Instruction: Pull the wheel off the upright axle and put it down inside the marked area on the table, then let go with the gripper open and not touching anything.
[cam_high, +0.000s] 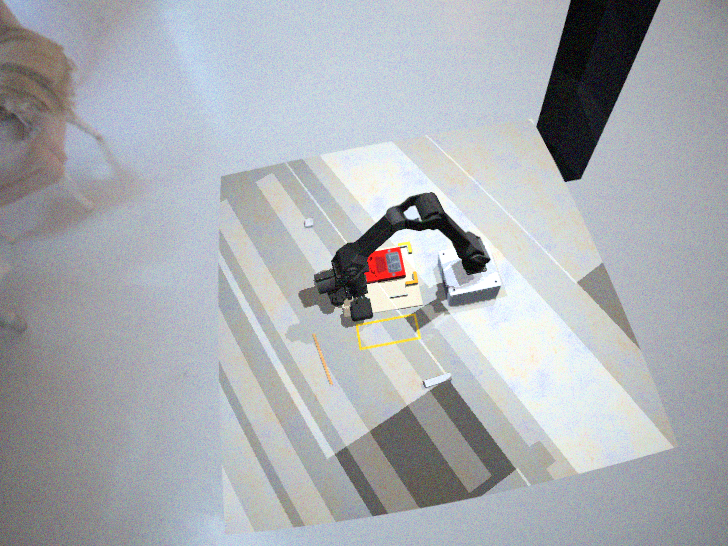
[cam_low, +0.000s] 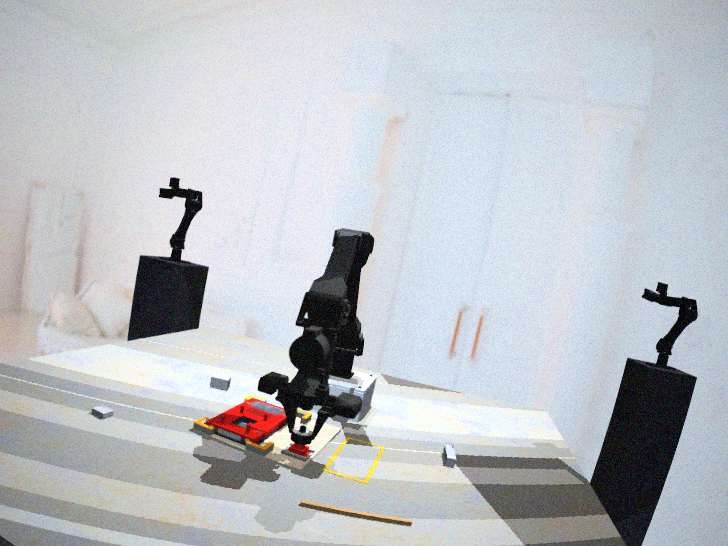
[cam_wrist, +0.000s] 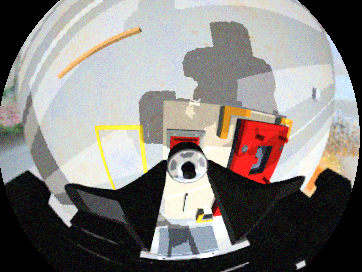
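Right now my gripper tip is right at the wheel. Also, from my gripper tip: wooden stick 15 cm to the left, 15 cm ahead, 4 cm below.
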